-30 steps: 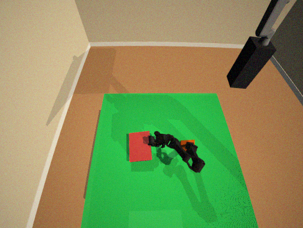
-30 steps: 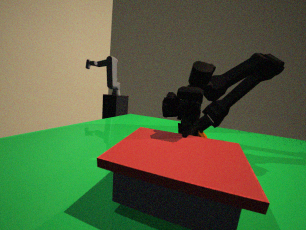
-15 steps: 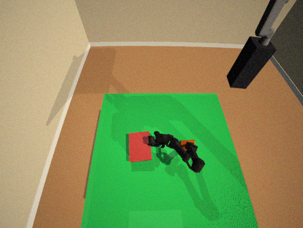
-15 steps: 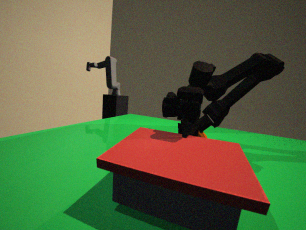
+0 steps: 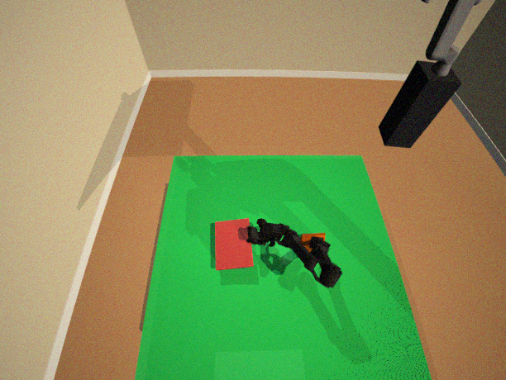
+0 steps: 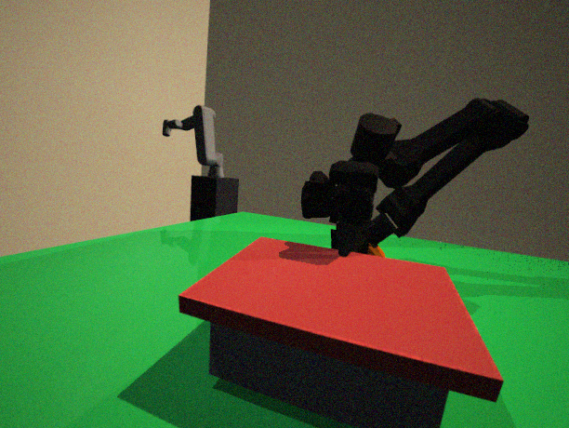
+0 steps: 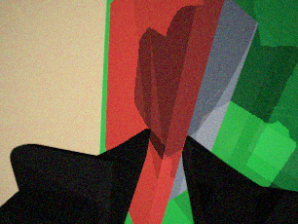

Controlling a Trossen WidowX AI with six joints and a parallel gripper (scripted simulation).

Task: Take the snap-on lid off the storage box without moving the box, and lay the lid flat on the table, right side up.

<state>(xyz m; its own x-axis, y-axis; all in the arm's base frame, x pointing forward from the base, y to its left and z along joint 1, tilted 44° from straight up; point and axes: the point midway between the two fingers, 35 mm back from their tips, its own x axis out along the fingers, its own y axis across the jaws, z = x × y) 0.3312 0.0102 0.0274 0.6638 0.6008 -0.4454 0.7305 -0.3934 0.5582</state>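
My gripper tip is now 8 cm short of the red lid and 1 cm to the right of it. From my gripper tip the other things lie so: storage box: 7 cm ahead, 5 cm below, 1 cm to the left.
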